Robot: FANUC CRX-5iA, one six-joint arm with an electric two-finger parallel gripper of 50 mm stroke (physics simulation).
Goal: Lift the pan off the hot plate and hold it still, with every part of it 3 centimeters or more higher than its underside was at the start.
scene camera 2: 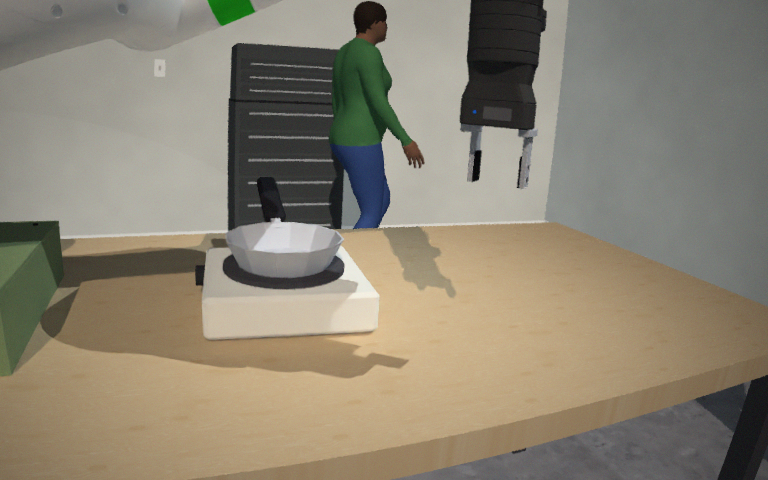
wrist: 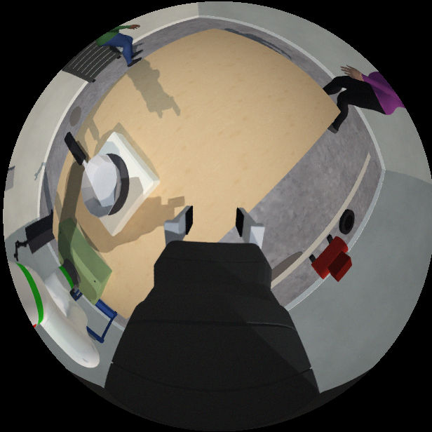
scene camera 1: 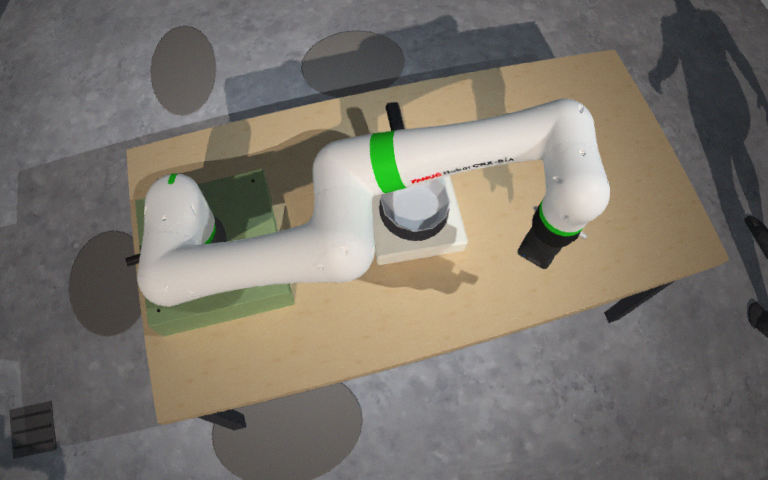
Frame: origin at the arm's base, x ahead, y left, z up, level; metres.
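Where they show: gripper, fingertip midpoint: (scene camera 2: 497, 184) (scene camera 1: 532, 256).
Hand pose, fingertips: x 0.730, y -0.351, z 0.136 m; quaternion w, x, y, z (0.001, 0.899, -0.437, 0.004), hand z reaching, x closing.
Observation:
After its pixels a point has its place.
The light grey pan (scene camera 1: 416, 204) @[x 0.569, y -0.070, z -0.029 m] (scene camera 2: 283, 249) @[x 0.576, y -0.017, z -0.029 m] (wrist: 101, 180) sits upright on the dark round burner of the white hot plate (scene camera 1: 394, 247) @[x 0.474, y -0.163, z -0.040 m] (scene camera 2: 288, 318) @[x 0.536, y -0.193, z -0.070 m] (wrist: 145, 176). Its black handle (scene camera 1: 394, 116) @[x 0.589, y 0.165, z 0.046 m] (scene camera 2: 270, 198) @[x 0.581, y 0.100, z 0.032 m] (wrist: 75, 148) points to the back in the scene camera 2 view and slants upward; in the scene camera 1 view the forearm covers the handle's inner end. My gripper (scene camera 2: 497, 183) @[x 0.730, y -0.351, z 0.136 m] (wrist: 214, 215) is open and empty, fingers pointing down. It hangs high above the table, to the right of the pan and apart from it. Its fingers are hidden in the scene camera 1 view.
The wooden table (scene camera 1: 362, 345) @[x 0.319, y -0.364, z -0.104 m] (scene camera 2: 509, 339) @[x 0.839, y -0.285, z -0.104 m] (wrist: 225, 125) carries the hot plate and the green base block (scene camera 1: 226, 316) @[x 0.014, y -0.195, z -0.065 m] (scene camera 2: 22, 305) @[x 0.194, y -0.117, z -0.051 m] (wrist: 85, 260) on the left. My white forearm (scene camera 1: 470, 138) @[x 0.580, y -0.200, z 0.462 m] passes above the pan's handle side. A person in green (scene camera 2: 362, 96) stands behind the table.

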